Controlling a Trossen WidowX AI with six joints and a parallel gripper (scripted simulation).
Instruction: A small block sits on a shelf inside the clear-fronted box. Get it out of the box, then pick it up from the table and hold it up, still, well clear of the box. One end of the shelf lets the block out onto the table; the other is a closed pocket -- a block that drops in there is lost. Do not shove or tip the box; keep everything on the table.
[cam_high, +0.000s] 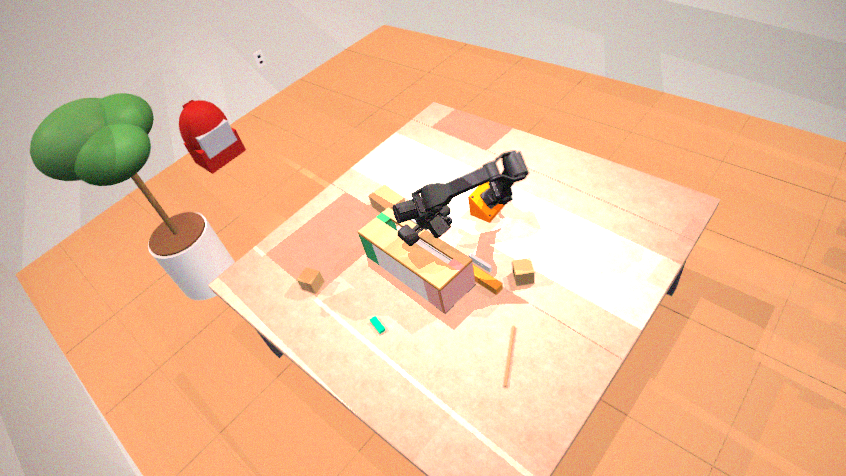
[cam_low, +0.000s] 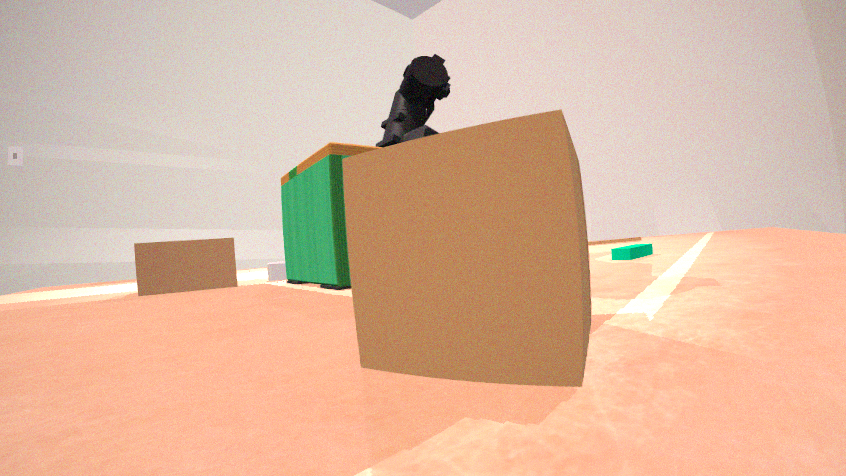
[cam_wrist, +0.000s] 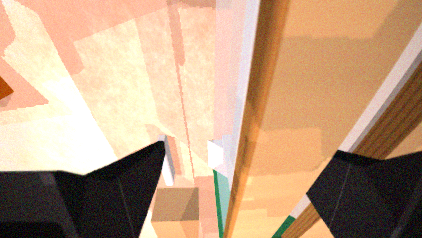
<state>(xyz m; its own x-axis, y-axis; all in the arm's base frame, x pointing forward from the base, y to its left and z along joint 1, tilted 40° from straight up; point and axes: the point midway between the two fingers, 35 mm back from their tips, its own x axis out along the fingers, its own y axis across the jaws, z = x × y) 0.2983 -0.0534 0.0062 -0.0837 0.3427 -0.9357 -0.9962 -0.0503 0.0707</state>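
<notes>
The cyan block lies 5 cm ahead of my gripper tip and 2 cm to the right of it. The rest, counted from my gripper tip: box (4 cm ahead, 4 cm to the left, 2 cm below); then tan slab (7 cm behind, 27 cm to the right, 6 cm below); then orange bar (2 cm behind, 20 cm to the left, 7 cm below).
</notes>
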